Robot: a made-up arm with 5 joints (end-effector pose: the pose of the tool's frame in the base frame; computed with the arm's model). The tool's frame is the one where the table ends.
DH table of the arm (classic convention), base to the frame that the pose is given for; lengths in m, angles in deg. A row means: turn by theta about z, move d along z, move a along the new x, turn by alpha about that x. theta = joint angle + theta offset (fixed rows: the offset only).
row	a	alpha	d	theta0
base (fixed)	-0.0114	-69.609	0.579	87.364
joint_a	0.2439	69.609	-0.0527	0
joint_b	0.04	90	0.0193	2.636
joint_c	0.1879	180	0	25.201
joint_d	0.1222	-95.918	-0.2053	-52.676
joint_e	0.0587	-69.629	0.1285	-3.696
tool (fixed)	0	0	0.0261	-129.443
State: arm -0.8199 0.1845 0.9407 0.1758 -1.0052
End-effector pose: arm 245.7 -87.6 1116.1 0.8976 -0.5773 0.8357
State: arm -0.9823 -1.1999 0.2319 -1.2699 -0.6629
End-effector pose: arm 134.8 -258.5 801.7 1.9880 -0.2221 -0.7069
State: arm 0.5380 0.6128 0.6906 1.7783 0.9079
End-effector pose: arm -2.2 600.7 337.4 -2.0718 0.5534 -2.0339
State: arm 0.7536 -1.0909 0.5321 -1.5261 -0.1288
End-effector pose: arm 88.0 168.1 744.1 0.6034 -0.4847 1.2997
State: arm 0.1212 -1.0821 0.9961 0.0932 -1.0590
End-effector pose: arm 197.6 158.1 969.6 0.4493 -0.0306 -0.0230
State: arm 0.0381 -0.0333 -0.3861 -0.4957 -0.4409
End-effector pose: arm 277.2 615.9 737.8 0.8542 0.8906 1.3163
